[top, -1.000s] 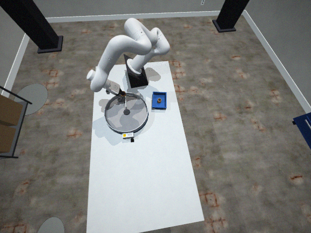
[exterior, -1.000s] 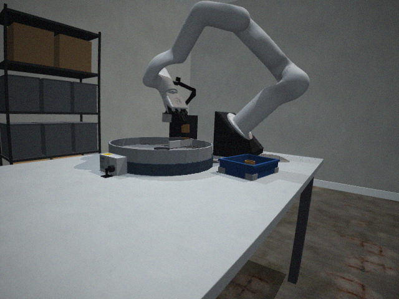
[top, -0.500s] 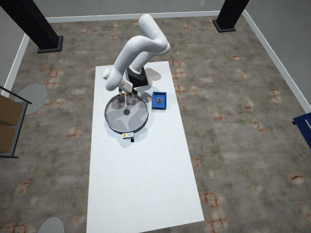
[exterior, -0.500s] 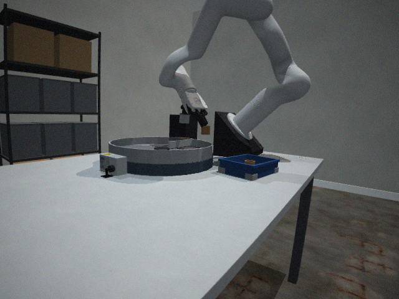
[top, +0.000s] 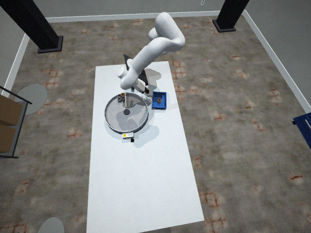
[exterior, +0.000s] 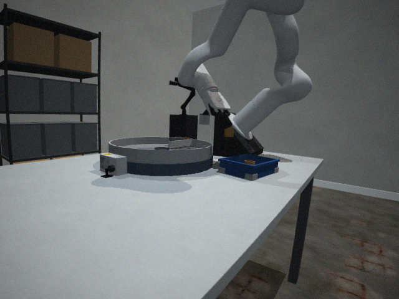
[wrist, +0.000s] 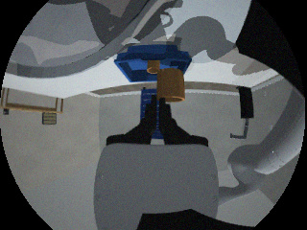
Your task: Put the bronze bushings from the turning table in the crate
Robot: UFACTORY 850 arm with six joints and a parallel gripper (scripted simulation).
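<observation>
Right now my hand is 150 mm above the crate, 120 mm to the right of it and 40 mm short of it. Round my hand: round turning table: 230 mm to the right, 130 mm ahead, 120 mm below.
</observation>
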